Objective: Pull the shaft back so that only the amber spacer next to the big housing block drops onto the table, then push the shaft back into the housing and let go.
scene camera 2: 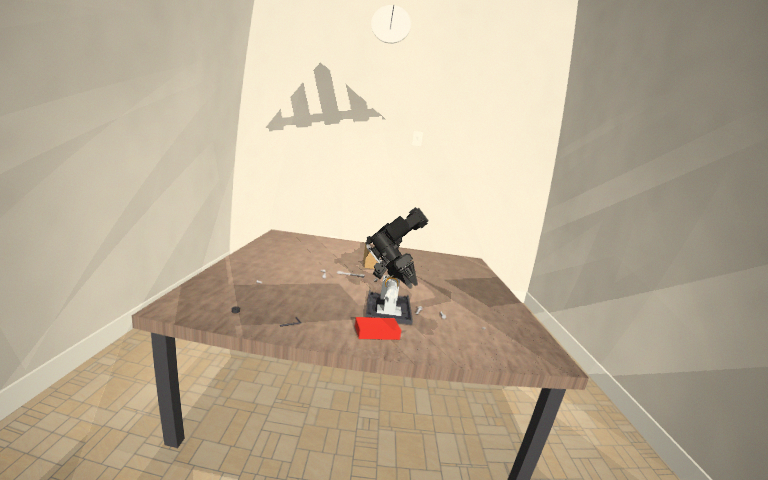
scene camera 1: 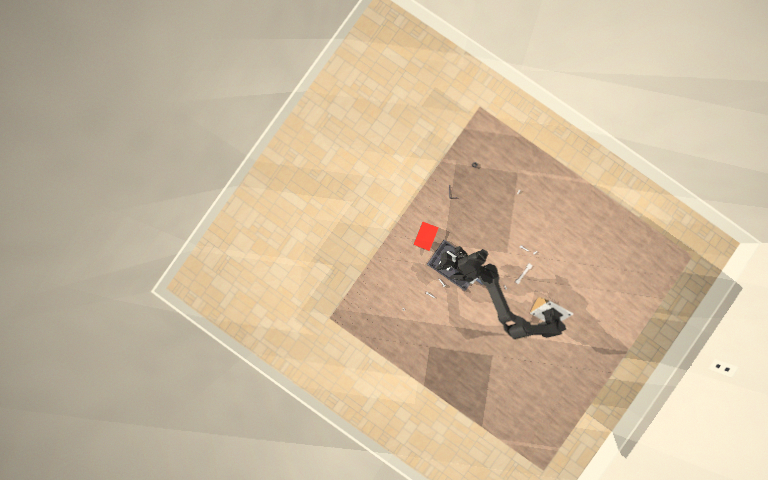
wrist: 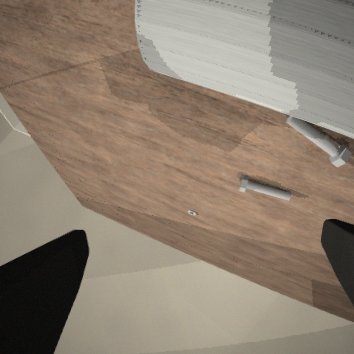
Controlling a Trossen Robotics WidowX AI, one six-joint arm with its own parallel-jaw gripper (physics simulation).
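Places are measured from the arm's base along level axes (x ahead, y left, z up), in centimetres.
Where they show: gripper, fingertip midpoint: [scene camera 2: 413,286] [scene camera 1: 443,273] [wrist: 205,236]; arm's base at its link origin: [scene camera 2: 374,253] [scene camera 1: 552,313].
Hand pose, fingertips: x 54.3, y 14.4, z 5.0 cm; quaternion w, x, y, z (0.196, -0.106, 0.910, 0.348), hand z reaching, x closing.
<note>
Each offset is from my fingertips to the top centre of the thing. "pt": to the spot under its first point. Level surfaces: height alone.
The white housing block [scene camera 2: 390,295] stands upright on a dark tray [scene camera 2: 370,310] [scene camera 1: 436,254]. In the wrist view a large pale grey surface @(dz -0.8 cm) [wrist: 215,45], apparently the housing, fills the upper right. A small amber bit @(pt dy -8.0, dx -7.3, dz -0.7 cm) [scene camera 2: 389,279] shows near the top of the white part; I cannot tell which spacer it is. The shaft cannot be made out and the arm covers much of the assembly from above. My gripper [scene camera 2: 411,284] [wrist: 205,236] is open and empty, with its fingers wide apart, close above and beside the top of the housing.
A red block @(dy -10.4, dx +15.3, dz -7.6 cm) [scene camera 1: 425,236] [scene camera 2: 378,328] lies in front of the tray. Two bolts @(dy +11.9, dx -3.2, dz -8.9 cm) [wrist: 267,190] @(dy +3.6, dx -4.2, dz -8.9 cm) [wrist: 317,140] and a small nut @(dy +25.4, dx +3.4, dz -10.4 cm) [wrist: 192,213] lie beside it. A wrench @(dy -23.2, dx -34.9, dz -9.8 cm) [scene camera 1: 524,273], a hex key @(dy -36.5, dx +16.9, dz -10.2 cm) [scene camera 1: 451,193] and an orange wedge [scene camera 1: 538,304] are farther off.
</note>
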